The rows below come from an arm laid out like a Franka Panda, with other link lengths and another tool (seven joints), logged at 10 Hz.
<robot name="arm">
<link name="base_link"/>
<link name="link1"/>
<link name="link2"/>
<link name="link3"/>
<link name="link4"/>
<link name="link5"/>
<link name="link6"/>
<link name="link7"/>
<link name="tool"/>
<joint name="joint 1" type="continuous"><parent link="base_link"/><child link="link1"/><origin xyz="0 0 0.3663"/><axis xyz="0 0 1"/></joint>
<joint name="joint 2" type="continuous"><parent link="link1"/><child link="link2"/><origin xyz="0 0 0"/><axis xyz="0 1 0"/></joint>
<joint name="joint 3" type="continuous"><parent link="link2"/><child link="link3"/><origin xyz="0 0 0.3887"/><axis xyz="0 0 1"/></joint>
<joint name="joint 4" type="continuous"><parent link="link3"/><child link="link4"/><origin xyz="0.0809 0 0"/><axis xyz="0 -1 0"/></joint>
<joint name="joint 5" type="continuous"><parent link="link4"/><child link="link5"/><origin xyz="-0.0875 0 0.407"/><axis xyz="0 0 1"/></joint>
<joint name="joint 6" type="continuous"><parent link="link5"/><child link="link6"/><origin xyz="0 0 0"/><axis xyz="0 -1 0"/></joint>
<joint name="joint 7" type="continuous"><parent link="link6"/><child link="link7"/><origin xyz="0.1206 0 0"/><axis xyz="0 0 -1"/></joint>
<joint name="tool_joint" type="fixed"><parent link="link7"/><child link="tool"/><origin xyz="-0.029 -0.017 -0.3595" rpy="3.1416 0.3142 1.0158"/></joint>
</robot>
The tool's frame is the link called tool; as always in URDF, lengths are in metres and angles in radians. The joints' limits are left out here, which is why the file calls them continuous.
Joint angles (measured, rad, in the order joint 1, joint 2, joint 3, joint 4, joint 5, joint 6, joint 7), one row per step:
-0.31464 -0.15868 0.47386 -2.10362 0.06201 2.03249 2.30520
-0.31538 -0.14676 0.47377 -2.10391 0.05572 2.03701 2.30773
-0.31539 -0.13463 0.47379 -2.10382 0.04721 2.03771 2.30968
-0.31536 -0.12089 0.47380 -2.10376 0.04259 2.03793 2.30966
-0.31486 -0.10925 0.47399 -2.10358 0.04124 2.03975 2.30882
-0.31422 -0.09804 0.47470 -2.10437 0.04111 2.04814 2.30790
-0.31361 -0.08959 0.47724 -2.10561 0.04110 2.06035 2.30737
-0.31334 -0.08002 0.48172 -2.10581 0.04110 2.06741 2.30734
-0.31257 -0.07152 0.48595 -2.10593 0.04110 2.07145 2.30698
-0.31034 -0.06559 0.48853 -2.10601 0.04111 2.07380 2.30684
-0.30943 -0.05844 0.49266 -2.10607 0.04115 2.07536 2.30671
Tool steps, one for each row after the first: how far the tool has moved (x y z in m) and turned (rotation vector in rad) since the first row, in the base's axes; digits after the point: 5 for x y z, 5 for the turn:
0.00142 -0.00184 -0.00564 -0.00133 0.00640 -0.00088
0.00152 -0.00390 -0.01184 -0.00510 0.01614 0.00056
0.00115 -0.00488 -0.01884 -0.00500 0.02838 0.00254
0.00122 -0.00455 -0.02442 -0.00241 0.03731 0.00473
0.00301 -0.00326 -0.02938 0.00185 0.04044 0.00718
0.00583 -0.00080 -0.03273 0.00566 0.03767 0.01095
0.00698 0.00246 -0.03685 0.00917 0.04010 0.01578
0.00707 0.00572 -0.04078 0.01198 0.04441 0.02116
0.00676 0.00875 -0.04357 0.01392 0.04787 0.02611
0.00602 0.01191 -0.04711 0.01607 0.05329 0.03125

